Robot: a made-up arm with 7 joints. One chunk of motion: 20 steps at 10 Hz.
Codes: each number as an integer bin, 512 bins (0 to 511) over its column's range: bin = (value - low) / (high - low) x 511, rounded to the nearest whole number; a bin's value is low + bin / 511 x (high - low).
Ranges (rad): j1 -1.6..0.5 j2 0..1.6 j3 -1.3..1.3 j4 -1.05..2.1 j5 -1.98..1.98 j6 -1.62..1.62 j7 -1.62..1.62
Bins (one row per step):
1: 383 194 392 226 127 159 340
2: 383 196 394 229 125 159 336
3: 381 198 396 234 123 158 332
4: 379 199 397 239 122 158 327
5: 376 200 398 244 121 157 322
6: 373 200 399 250 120 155 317
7: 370 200 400 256 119 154 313
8: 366 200 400 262 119 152 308
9: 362 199 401 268 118 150 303
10: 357 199 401 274 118 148 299
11: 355 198 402 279 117 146 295
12: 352 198 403 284 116 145 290
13: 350 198 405 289 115 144 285
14: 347 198 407 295 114 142 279
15: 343 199 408 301 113 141 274
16: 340 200 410 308 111 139 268
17: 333 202 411 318 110 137 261
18: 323 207 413 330 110 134 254
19: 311 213 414 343 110 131 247
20: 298 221 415 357 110 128 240
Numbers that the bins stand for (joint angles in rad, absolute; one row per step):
1: -0.0260 0.6074 0.6945 0.3432 -0.9958 -0.6119 0.5358
2: -0.0260 0.6137 0.7047 0.3616 -1.0113 -0.6119 0.5104
3: -0.0342 0.6200 0.7149 0.3925 -1.0268 -0.6182 0.4850
4: -0.0425 0.6231 0.7200 0.4233 -1.0346 -0.6182 0.4533
5: -0.0548 0.6262 0.7250 0.4541 -1.0423 -0.6245 0.4216
6: -0.0671 0.6262 0.7301 0.4911 -1.0501 -0.6372 0.3899
7: -0.0795 0.6262 0.7352 0.5281 -1.0578 -0.6436 0.3646
8: -0.0959 0.6262 0.7352 0.5651 -1.0578 -0.6562 0.3329
9: -0.1123 0.6231 0.7403 0.6021 -1.0656 -0.6689 0.3012
10: -0.1329 0.6231 0.7403 0.6390 -1.0656 -0.6816 0.2758
11: -0.1411 0.6200 0.7454 0.6699 -1.0733 -0.6943 0.2505
12: -0.1534 0.6200 0.7505 0.7007 -1.0811 -0.7006 0.2187
13: -0.1616 0.6200 0.7607 0.7315 -1.0888 -0.7070 0.1870
14: -0.1740 0.6200 0.7708 0.7685 -1.0966 -0.7196 0.1490
15: -0.1904 0.6231 0.7759 0.8055 -1.1043 -0.7260 0.1173
16: -0.2027 0.6262 0.7861 0.8486 -1.1198 -0.7387 0.0793
17: -0.2315 0.6325 0.7912 0.9103 -1.1276 -0.7514 0.0349
18: -0.2726 0.6481 0.8014 0.9842 -1.1276 -0.7704 -0.0095
19: -0.3219 0.6669 0.8065 1.0644 -1.1276 -0.7894 -0.0539
20: -0.3753 0.6920 0.8115 1.1507 -1.1276 -0.8084 -0.0983

